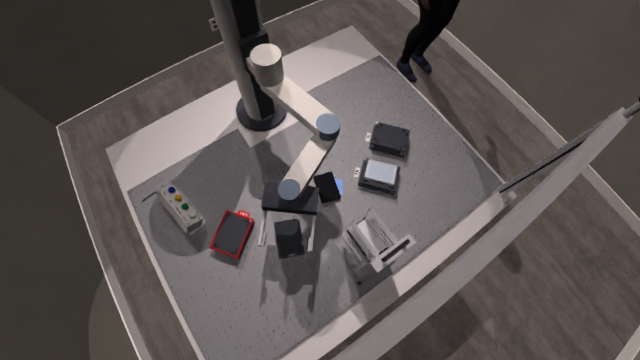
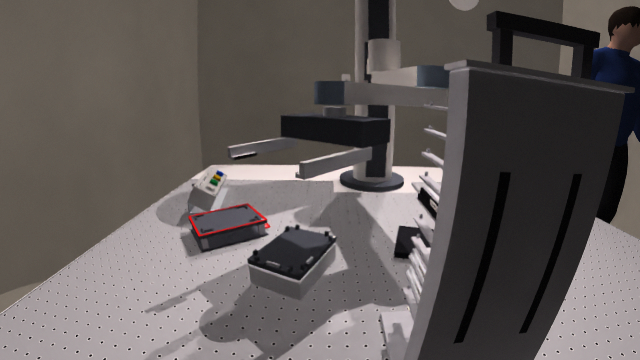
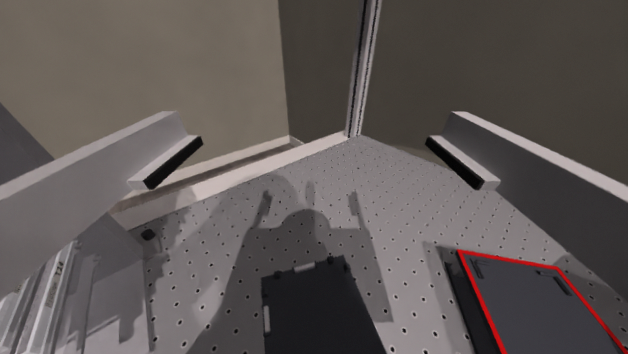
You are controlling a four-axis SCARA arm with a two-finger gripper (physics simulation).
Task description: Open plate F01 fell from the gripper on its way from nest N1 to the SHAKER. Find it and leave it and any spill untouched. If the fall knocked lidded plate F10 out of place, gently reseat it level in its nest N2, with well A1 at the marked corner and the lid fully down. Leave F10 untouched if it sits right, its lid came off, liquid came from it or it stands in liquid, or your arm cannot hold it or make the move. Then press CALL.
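Places are measured from the arm's base along level axes (x left, y ahead, z down), in centimetres.
Pixels of known places: gripper, fingertip midpoint: [image 1: 285, 248] [image 2: 259, 160] [image 3: 314, 127]; arm's base, link origin: [image 1: 262, 110] [image 2: 371, 181].
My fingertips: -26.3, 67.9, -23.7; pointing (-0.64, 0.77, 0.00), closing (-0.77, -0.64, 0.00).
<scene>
Ahead of a thing's pixels: the offset from my fingertips to its top centre, as dx, dy, dz. "spot": to the spot under its first point. Level surfaces: height alone.
A dark plate @[+29.0, -16.0, +21.0] [image 1: 327, 187] [image 2: 406, 242] lies on the table with a blue patch @[dz +22.2] [image 1: 339, 186] showing at its edge, like a spill. A pale lidded plate @[+51.1, -7.6, +16.2] [image 1: 381, 172] is on a black nest @[spot: +46.8, -3.1, +22.0] [image 1: 377, 189]; at this size I cannot tell whether it is level or fully lidded. Another black nest @[+66.1, -18.8, +16.1] [image 1: 389, 139] holds no plate. A grey box with a black clamp-edged top @[spot: +3.7, -5.5, +16.9] [image 1: 289, 238] [image 2: 294, 252] [image 3: 320, 310], probably the shaker, is under my gripper [image 1: 286, 247] [image 2: 268, 164] [image 3: 314, 127], which is open, empty and high above the table. The button box @[-27.5, -41.6, +14.1] [image 1: 180, 207] [image 2: 209, 186] has blue, yellow, green and white buttons.
A red-rimmed dark stand [image 1: 231, 233] [image 2: 229, 221] [image 3: 545, 305] is between the button box and the black-topped box. A curved rack with a handle [image 1: 397, 250] [image 2: 525, 200] stands right of the black-topped box. A person [image 1: 425, 35] [image 2: 617, 100] stands beyond the table edge.
</scene>
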